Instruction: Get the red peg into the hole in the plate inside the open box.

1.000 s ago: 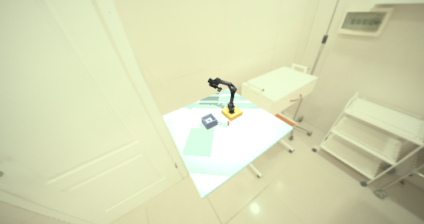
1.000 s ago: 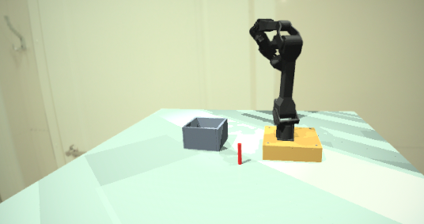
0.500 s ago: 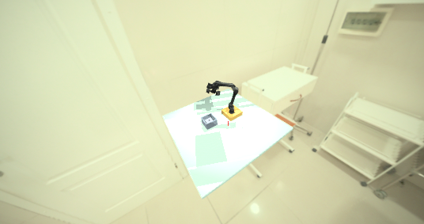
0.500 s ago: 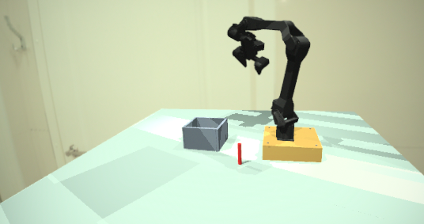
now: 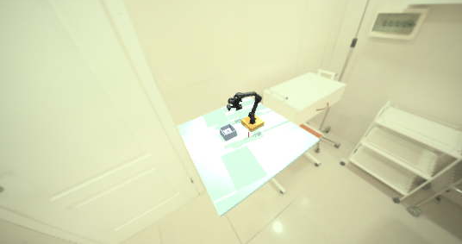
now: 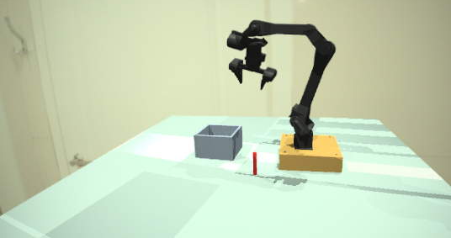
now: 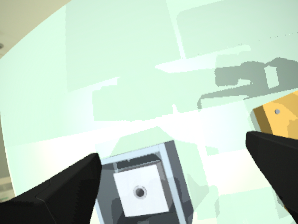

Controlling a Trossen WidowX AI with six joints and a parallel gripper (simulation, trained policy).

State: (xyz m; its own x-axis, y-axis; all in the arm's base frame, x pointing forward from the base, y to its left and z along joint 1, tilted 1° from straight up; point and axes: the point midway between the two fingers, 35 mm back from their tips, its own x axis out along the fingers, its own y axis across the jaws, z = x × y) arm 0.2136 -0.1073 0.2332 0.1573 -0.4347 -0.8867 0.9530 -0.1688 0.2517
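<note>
My gripper tip is 25 cm to the right of the red peg, 23 cm above it and 5 cm past it. Round my gripper tip: grey box (24 cm below, 13 cm ahead, 7 cm to the left); then plate (22 cm below, 13 cm ahead, 7 cm to the left).
</note>
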